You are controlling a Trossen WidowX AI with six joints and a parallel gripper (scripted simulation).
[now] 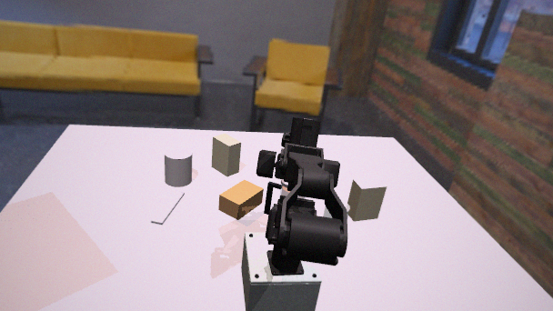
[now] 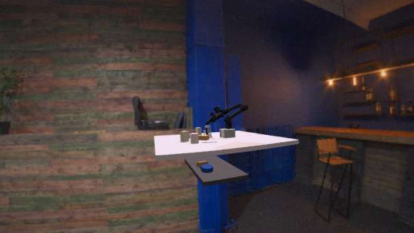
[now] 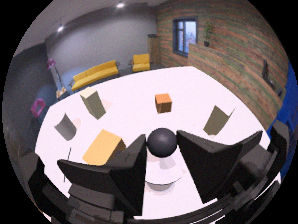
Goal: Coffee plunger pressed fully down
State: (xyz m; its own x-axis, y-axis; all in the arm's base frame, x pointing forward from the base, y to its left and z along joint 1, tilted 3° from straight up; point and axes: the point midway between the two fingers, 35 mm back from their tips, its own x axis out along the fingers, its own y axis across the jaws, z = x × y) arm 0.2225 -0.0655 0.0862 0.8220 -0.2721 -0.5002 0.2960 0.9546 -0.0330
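Right now the coffee press is 1 cm behind my gripper tip, 2 cm to the left of it and 9 cm below it. The rest, counted from my gripper tip: thin flat strip 9 cm ahead, 32 cm to the left, 17 cm below.
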